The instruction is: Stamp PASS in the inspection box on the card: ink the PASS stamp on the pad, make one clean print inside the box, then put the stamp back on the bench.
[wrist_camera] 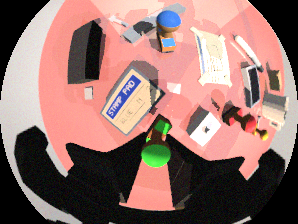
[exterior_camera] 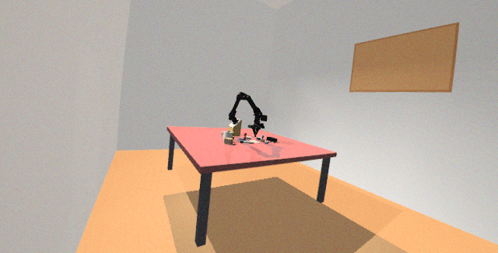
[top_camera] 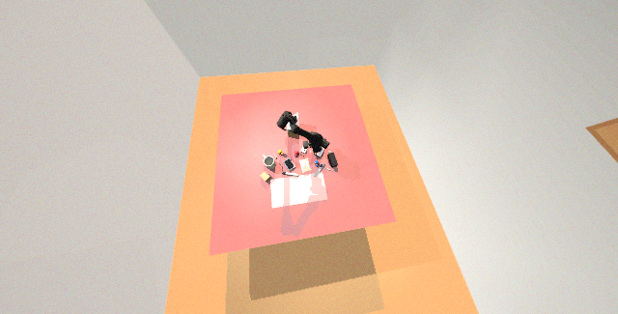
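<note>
Now: the ink pad 40 mm to the left of my gripper tip, 30 mm below it and 30 mm ahead of it. From my gripper tip the other things lie so: green-topped stamp right at my gripper tip; blue-knobbed stamp 130 mm ahead, 20 mm below, 10 mm to the right; grey block 80 mm to the right, 30 mm below.
</note>
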